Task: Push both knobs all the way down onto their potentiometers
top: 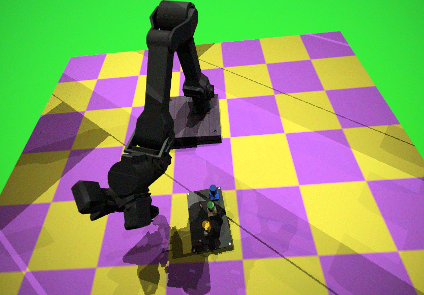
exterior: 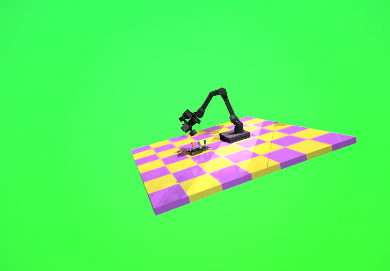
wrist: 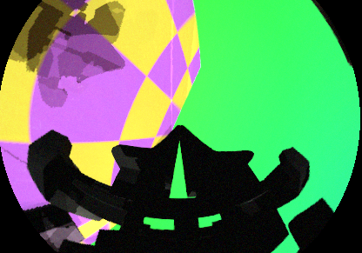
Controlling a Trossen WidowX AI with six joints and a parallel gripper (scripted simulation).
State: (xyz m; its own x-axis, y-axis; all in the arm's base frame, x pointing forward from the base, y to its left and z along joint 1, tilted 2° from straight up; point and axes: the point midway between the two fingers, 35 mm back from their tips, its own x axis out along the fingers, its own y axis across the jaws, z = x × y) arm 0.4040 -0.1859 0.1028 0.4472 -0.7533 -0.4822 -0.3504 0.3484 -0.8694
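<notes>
My gripper tip is now 1 cm past the orange knob, 25 cm to the right of it and 7 cm above it. The rest, counted from my gripper tip: green knob: 6 cm behind, 26 cm to the left, 8 cm below.
</notes>
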